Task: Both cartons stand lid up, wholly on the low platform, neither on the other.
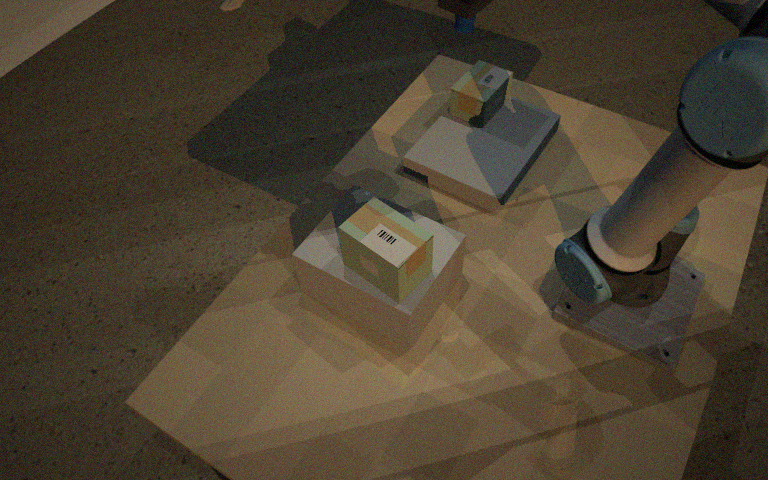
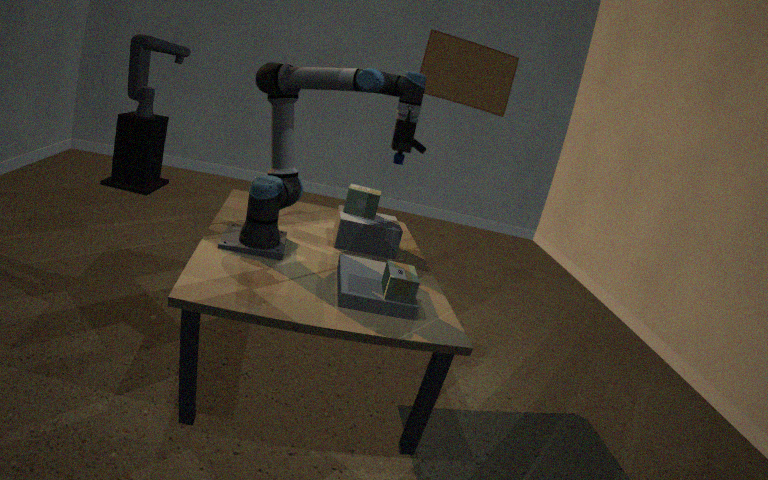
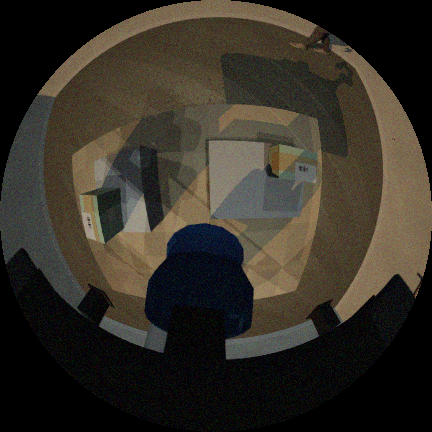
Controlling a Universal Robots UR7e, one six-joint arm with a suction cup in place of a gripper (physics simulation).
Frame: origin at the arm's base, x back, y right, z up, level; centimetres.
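Seen in the pictures: end effector, tool point: (image 1: 463, 27) (image 2: 397, 163) (image 3: 203, 258); arm's base, origin of the base link: (image 2: 259, 241).
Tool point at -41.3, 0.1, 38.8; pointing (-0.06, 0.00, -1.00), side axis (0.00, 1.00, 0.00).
Observation:
Pixels of each thing's top centre, then the offset from my tool point to it, as dx, dy, dz. Level surfaces: height alone.
- low platform, middle of its top: (image 1: 484, 135) (image 3: 261, 180) (image 2: 376, 278) -1.5, +14.6, -36.2
- taller block, middle of its top: (image 1: 379, 244) (image 3: 116, 193) (image 2: 369, 217) +2.8, -29.0, -29.0
- wooden table, its level: dz -41.1
The low platform (image 1: 453, 161) (image 2: 362, 300) (image 3: 232, 172) is a wide grey-white slab. One carton (image 1: 478, 93) (image 2: 400, 281) (image 3: 292, 162), green with orange tape, stands on it near a far corner, its labelled lid up. Whether its base overhangs the edge is hard to tell. The other carton (image 1: 386, 249) (image 2: 362, 202) (image 3: 102, 215) stands, labelled lid up, on the taller block (image 1: 351, 291) (image 2: 365, 233) (image 3: 151, 190). My gripper, a blue suction cup (image 1: 464, 23) (image 2: 399, 159) (image 3: 205, 242), is open, holding nothing, in the air well above both supports and touching neither carton.
The wooden table (image 1: 226, 362) (image 2: 226, 288) carries both supports and the arm's base plate (image 1: 628, 328) (image 2: 233, 243). The taller block stands beside the low platform with a gap between. A second robot on a black pedestal (image 2: 138, 150) stands far behind.

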